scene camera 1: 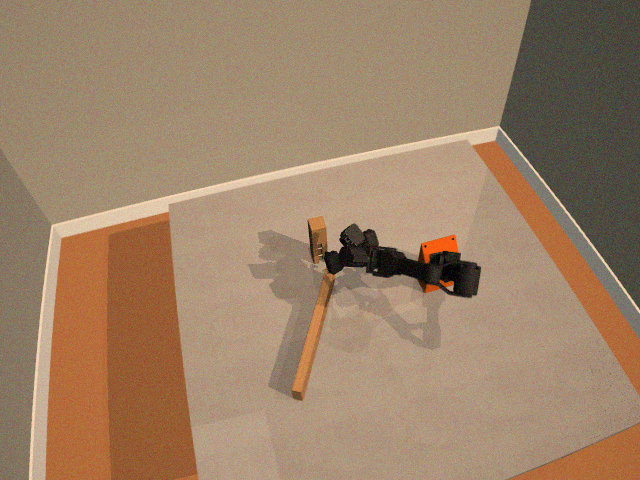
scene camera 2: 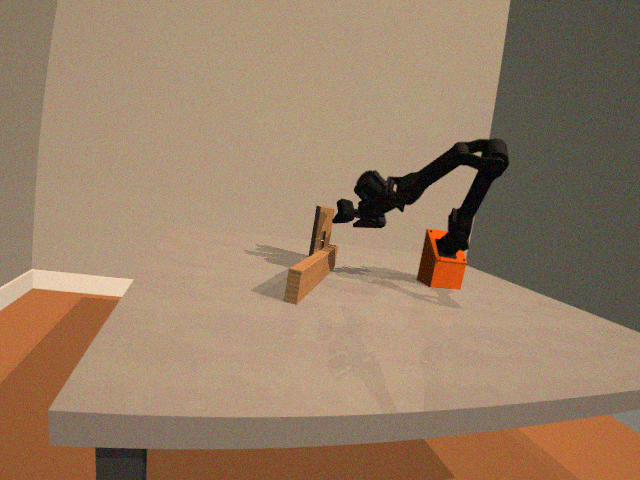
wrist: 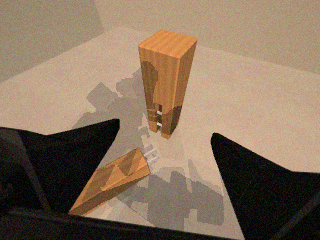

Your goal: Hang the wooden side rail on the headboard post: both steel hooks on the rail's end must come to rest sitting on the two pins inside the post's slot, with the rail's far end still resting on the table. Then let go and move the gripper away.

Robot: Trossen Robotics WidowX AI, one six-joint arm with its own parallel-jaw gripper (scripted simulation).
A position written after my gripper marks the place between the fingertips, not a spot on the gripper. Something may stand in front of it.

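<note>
Gripper open, holding nothing: my gripper (scene camera 2: pixel 343 223), (scene camera 1: pixel 336 246), (wrist: pixel 165 130). A wooden side rail (scene camera 1: pixel 309 350), (scene camera 2: pixel 303 277), (wrist: pixel 112 179) is visible, as is a wooden headboard post (scene camera 2: pixel 322 227), (scene camera 1: pixel 317 229), (wrist: pixel 166 57).
</note>
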